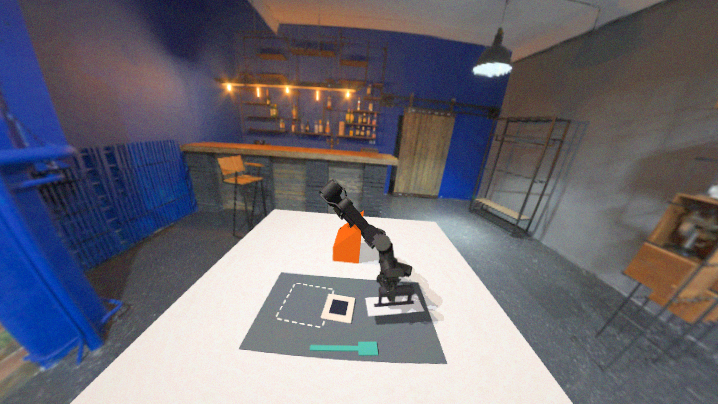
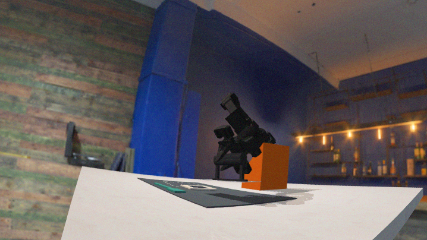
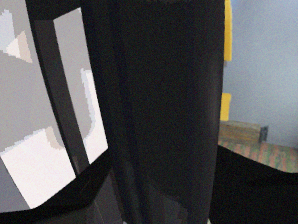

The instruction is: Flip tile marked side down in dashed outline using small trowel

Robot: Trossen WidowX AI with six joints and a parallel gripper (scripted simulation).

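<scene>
My gripper tip is 150 mm to the left of the dark grey mat, 120 mm above it and 50 mm past it. The rest, counted from my gripper tip: trowel (30 mm behind, 10 mm below); then tile (180 mm to the right, 90 mm below, 60 mm behind); then teal spatula-shaped tool (140 mm to the right, 90 mm below, 90 mm ahead).
</scene>
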